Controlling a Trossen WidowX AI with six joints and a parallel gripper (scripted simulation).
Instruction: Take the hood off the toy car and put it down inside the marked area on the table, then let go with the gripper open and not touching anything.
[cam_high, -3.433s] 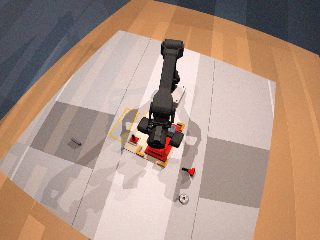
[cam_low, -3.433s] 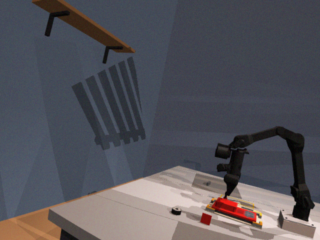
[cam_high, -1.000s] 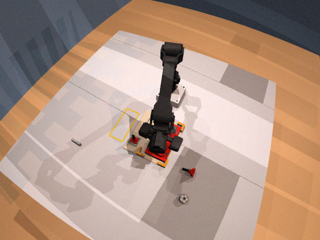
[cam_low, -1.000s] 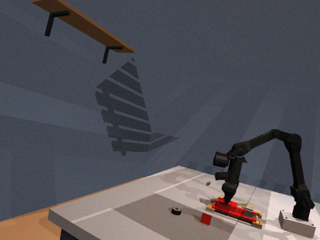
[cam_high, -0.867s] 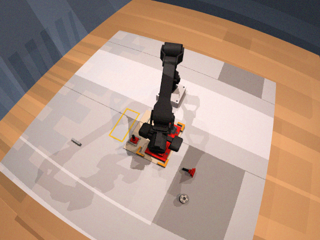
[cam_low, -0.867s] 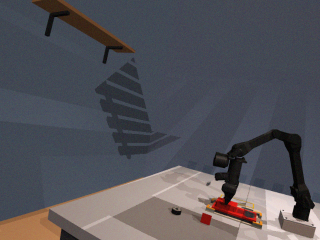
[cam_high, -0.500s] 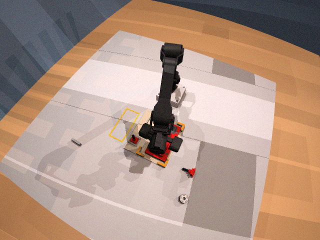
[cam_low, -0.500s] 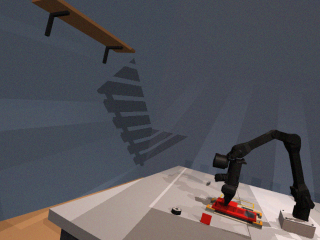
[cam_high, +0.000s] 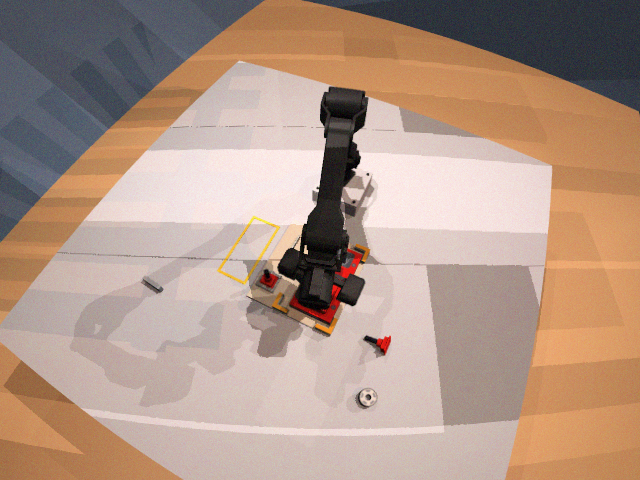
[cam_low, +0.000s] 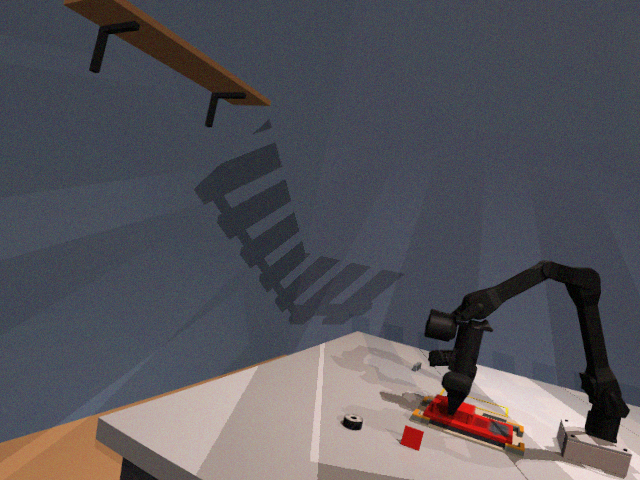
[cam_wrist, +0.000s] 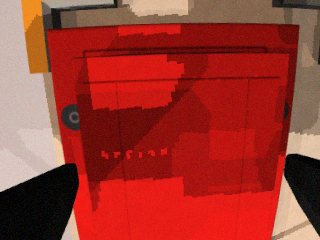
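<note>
The hood is right at my gripper tip.
</note>
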